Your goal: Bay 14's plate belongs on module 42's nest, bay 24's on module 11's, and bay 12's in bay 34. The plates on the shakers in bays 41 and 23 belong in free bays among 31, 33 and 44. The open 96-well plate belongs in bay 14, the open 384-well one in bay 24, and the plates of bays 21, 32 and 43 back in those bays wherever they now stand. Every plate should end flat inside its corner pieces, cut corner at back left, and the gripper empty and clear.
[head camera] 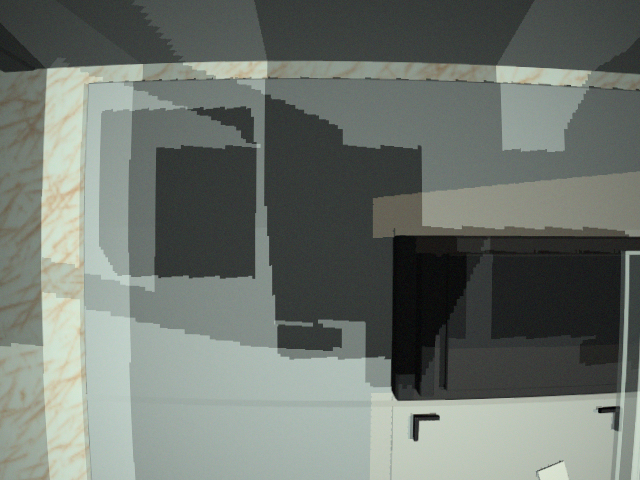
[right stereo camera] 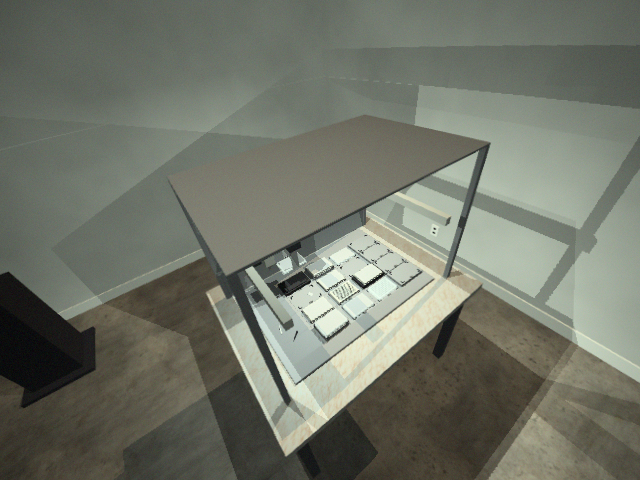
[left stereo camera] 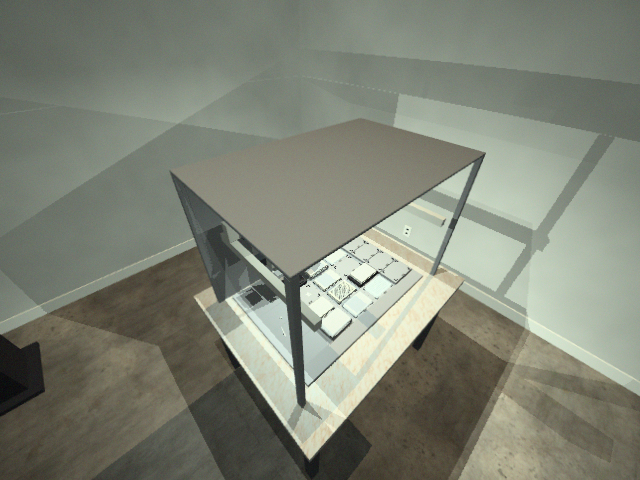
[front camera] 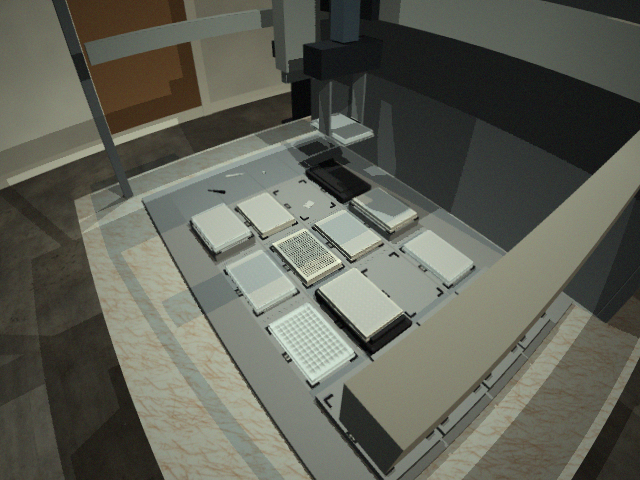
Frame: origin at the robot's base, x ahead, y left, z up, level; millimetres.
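Seen in the pictures: gripper, fingertip midpoint: (right stereo camera: pixel 291 262) (front camera: pixel 341 128); robot's base, origin of the base link: (right stereo camera: pixel 325 339) (left stereo camera: pixel 331 339) (front camera: pixel 195 227).
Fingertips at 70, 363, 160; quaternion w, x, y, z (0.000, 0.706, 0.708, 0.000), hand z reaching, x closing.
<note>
Offsets run from my fingertips to a thing's top centre, as dx, dy, dz. "pt": to the spot under its first point.
My gripper (front camera: pixel 341 127) is shut on a pale plate @[+0, +0, +7] (front camera: pixel 351 131), high over the deck's back left. A pale edge at the head view's far right may belong to it. The black shaker @[-10, +2, -129] (front camera: pixel 338 180) (head camera: pixel 405 310) (right stereo camera: pixel 293 282) in bay 41 carries no plate. A plate @[+322, -216, -123] (front camera: pixel 359 301) stands on bay 23's shaker @[pt +394, -222, -140] (front camera: pixel 385 335). The open 96-well plate @[+322, -320, -145] (front camera: pixel 311 342) is in bay 13, the open 384-well plate @[+158, -213, -145] (front camera: pixel 306 256) in bay 22. Plates stand in bay 11 @[pt +7, -325, -127] (front camera: pixel 221 227), bay 21 @[pt -4, -212, -146] (front camera: pixel 265 211), bay 12 @[pt +171, -323, -146] (front camera: pixel 261 281), bay 32 @[pt +164, -111, -145] (front camera: pixel 347 233), bay 42 @[pt +167, -11, -126] (front camera: pixel 383 209) and bay 43 @[pt +324, -6, -146] (front camera: pixel 437 255).
A white scrap @[+20, -108, -159] (front camera: pixel 308 204) (head camera: pixel 553 471) lies in bay 31. Bay 33's corner pieces hold no plate. A dark pen-like piece @[-167, -266, -152] (front camera: pixel 216 191) lies left of the bays. A beige beam (front camera: pixel 465 330) hides much of the right column in the front view; empty bays show there in the right stereo view.
</note>
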